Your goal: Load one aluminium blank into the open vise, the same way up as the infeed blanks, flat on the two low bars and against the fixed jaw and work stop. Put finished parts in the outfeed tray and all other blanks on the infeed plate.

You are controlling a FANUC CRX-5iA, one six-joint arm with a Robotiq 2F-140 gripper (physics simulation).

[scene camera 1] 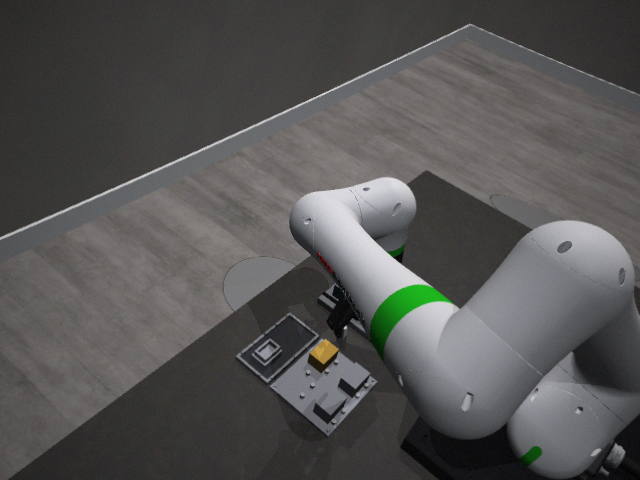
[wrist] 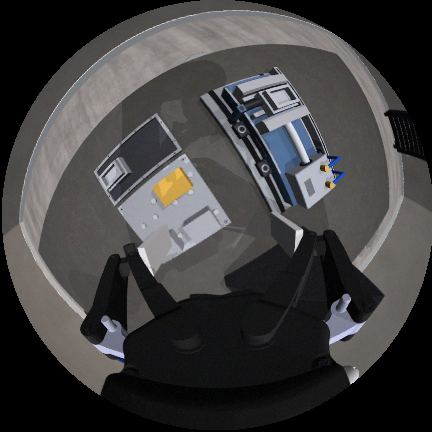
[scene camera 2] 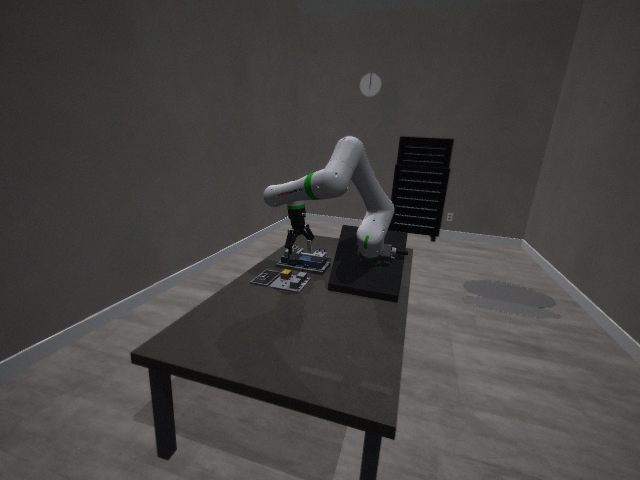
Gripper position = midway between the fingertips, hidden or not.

Note:
The gripper point(scene camera 1: 367, 335) is open and holds nothing. Also in view: a brass blank point(wrist: 176, 183). Also in view: an infeed plate point(scene camera 1: 294, 381) and an outfeed tray point(wrist: 151, 143).
The gripper shows as well in the wrist view point(wrist: 219, 229). The infeed plate also shows in the wrist view point(wrist: 137, 208).

